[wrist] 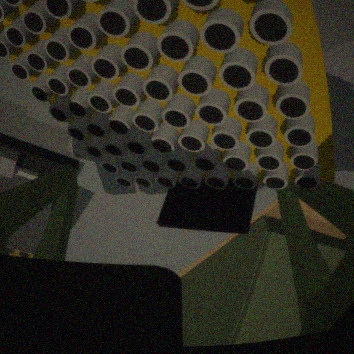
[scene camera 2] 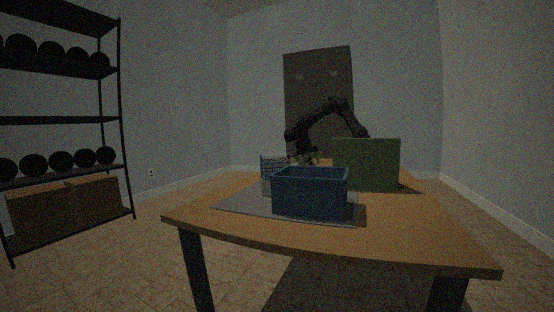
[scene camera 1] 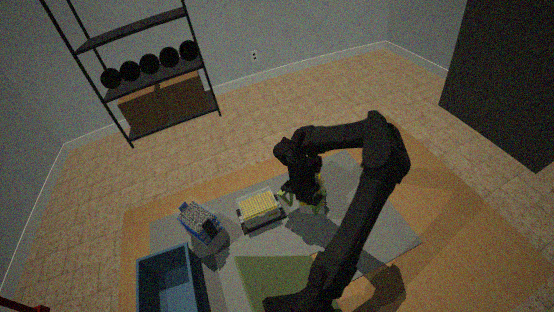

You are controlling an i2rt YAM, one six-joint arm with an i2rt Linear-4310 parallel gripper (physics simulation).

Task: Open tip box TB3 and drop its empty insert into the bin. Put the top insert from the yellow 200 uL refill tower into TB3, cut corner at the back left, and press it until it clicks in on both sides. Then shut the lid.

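My gripper (scene camera 1: 303,202) (wrist: 176,174) is open, with its two green fingers spread low at the yellow refill tower. The tower's top insert (wrist: 322,95) is a yellow plate full of grey tips and fills the upper part of the wrist view; in scene camera 1 the gripper hides most of the tower (scene camera 1: 322,183). No tips are held clear of the tower. A tip box with a yellow insert (scene camera 1: 259,205) stands left of the gripper on a dark base; its label is not legible, and its lid is hard to make out. The blue bin (scene camera 1: 150,277) (scene camera 2: 310,197) stands at the near left.
A blue rack of tips (scene camera 1: 197,218) (scene camera 2: 270,167) stands between the bin and the tip box. A tall green panel or box (scene camera 1: 275,280) (scene camera 2: 367,165) stands near the arm's base. A grey mat (scene camera 1: 245,245) lies on the wooden table (scene camera 2: 415,227).
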